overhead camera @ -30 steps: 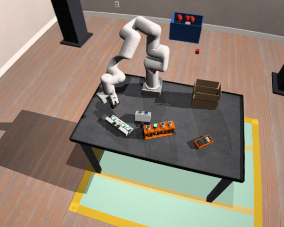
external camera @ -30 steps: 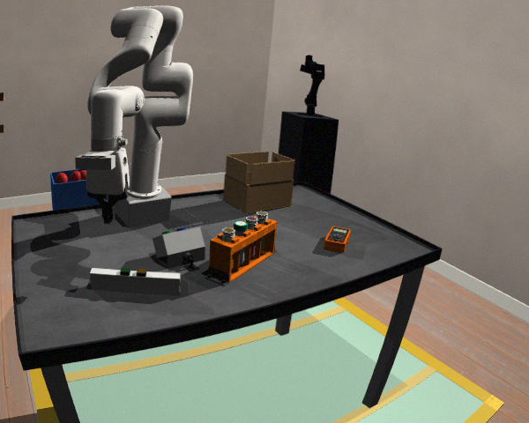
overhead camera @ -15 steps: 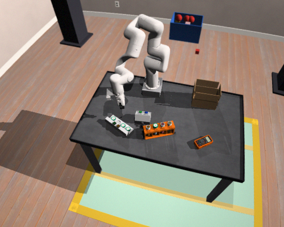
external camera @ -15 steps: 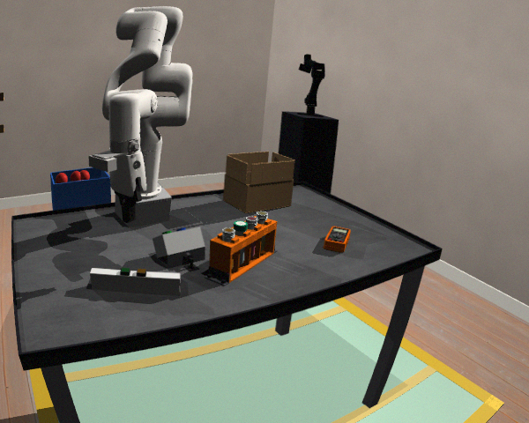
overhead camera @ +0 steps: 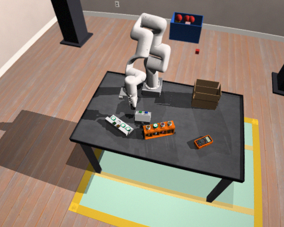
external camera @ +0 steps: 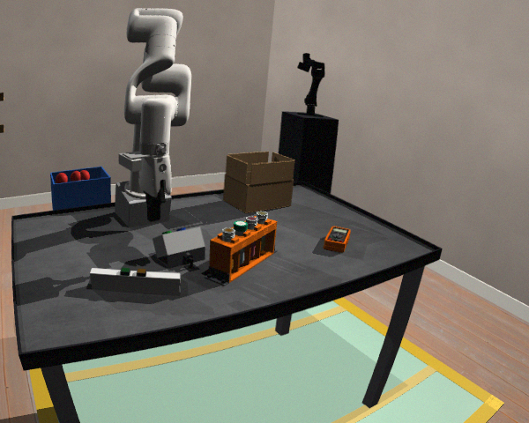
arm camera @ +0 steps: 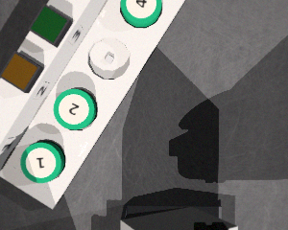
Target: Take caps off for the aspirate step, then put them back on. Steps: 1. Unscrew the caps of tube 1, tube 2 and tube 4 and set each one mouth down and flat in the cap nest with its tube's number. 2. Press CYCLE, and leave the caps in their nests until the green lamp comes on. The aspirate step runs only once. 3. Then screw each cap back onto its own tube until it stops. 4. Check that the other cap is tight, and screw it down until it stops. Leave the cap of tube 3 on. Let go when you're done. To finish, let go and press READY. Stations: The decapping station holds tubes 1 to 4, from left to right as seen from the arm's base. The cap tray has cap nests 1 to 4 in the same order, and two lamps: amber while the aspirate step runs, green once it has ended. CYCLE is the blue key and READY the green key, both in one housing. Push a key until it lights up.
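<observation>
Right now the green key is 7 cm below my hand, 4 cm to the left of it and 3 cm behind it. From my hand the other things lie so: blue key: 9 cm to the left, 7 cm below, 4 cm behind; then table's front edge: 29 cm ahead, 24 cm to the left, 13 cm below; then grey key housing: 8 cm below, 7 cm to the left, 1 cm behind.
</observation>
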